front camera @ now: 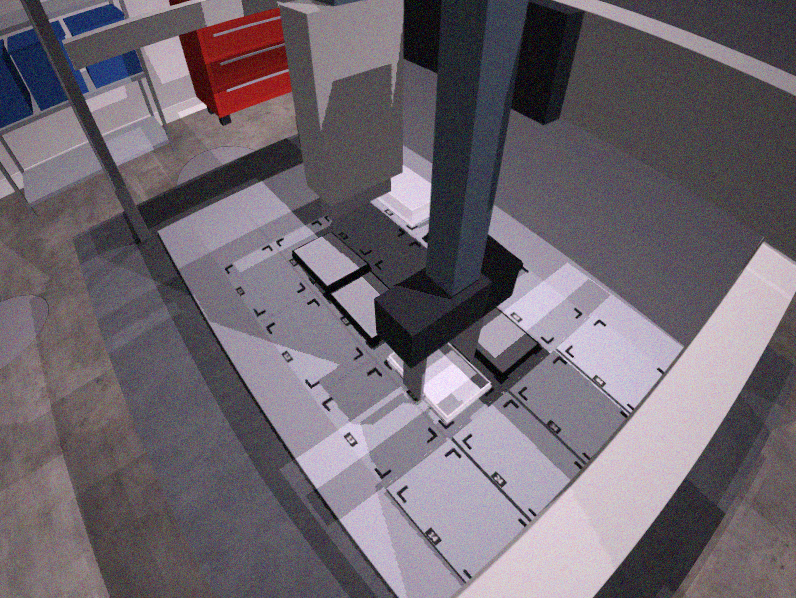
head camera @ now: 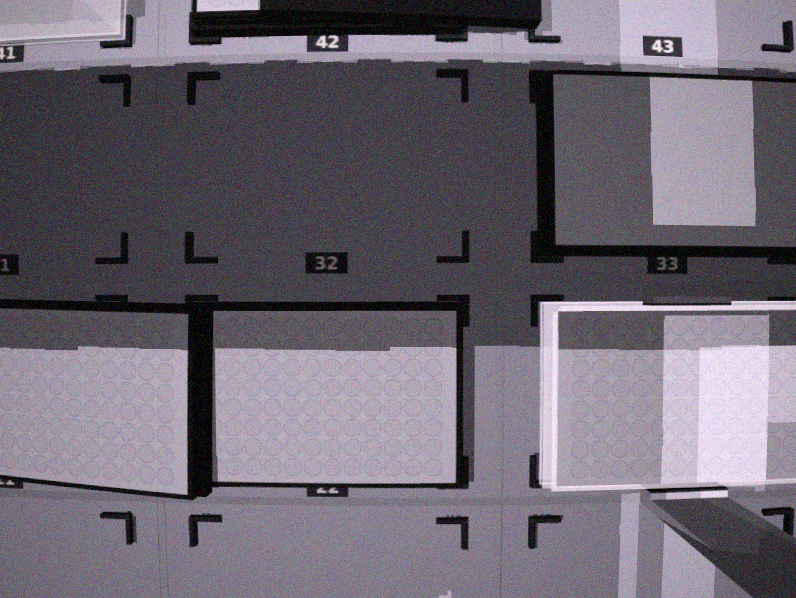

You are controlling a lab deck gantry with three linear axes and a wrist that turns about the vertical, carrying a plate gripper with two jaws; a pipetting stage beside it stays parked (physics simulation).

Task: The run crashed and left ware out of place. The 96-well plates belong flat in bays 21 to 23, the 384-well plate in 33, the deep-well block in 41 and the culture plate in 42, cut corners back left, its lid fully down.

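Where they show: gripper, fingertip midpoint: [front camera: 438,372] [head camera: 679,394]; robot's base at its link origin: [front camera: 227,269].
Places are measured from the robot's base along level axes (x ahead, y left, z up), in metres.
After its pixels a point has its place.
My gripper [front camera: 443,377] {x 0.392, y 0.150, z 0.012 m} [head camera: 687,396] {x 0.392, y 0.150, z 0.012 m} is down at bay 23, shut on a pale 96-well plate [front camera: 458,384] {x 0.426, y 0.155, z 0.020 m} [head camera: 611,411] {x 0.356, y 0.144, z 0.020 m}; its far jaw is hidden in the front view. A black-edged plate [front camera: 360,302] {x 0.223, y 0.137, z 0.014 m} [head camera: 334,405] {x 0.233, y 0.147, z 0.014 m} lies in bay 22. Another [front camera: 329,260] {x 0.122, y 0.146, z 0.023 m} [head camera: 96,405] {x 0.129, y 0.147, z 0.023 m} is at bay 21, slightly askew, its right end appearing raised beside the bay 22 plate. The 384-well plate [front camera: 505,337] {x 0.412, y 0.266, z 0.014 m} [head camera: 598,160] {x 0.352, y 0.256, z 0.014 m} sits in bay 33. The pale deep-well block [front camera: 410,193] {x 0.085, y 0.353, z 0.042 m} [head camera: 57,19] {x 0.105, y 0.323, z 0.020 m} is at bay 41. At bay 42 a black lid [head camera: 398,12] {x 0.262, y 0.322, z 0.018 m} lies shifted right, exposing wells of the culture plate [head camera: 228,3] {x 0.184, y 0.330, z 0.014 m}.
A grey upright housing [front camera: 350,122] {x 0.289, y 0.105, z 0.360 m} stands behind the deck, and a dark housing [front camera: 546,64] {x 0.433, y 0.172, z 0.446 m} hangs behind the gripper post [front camera: 472,148]. A pale rail [front camera: 649,437] {x 0.616, y 0.022, z 0.400 m} runs along the right front. A red drawer cabinet [front camera: 238,57] and blue bins [front camera: 45,64] stand beyond.
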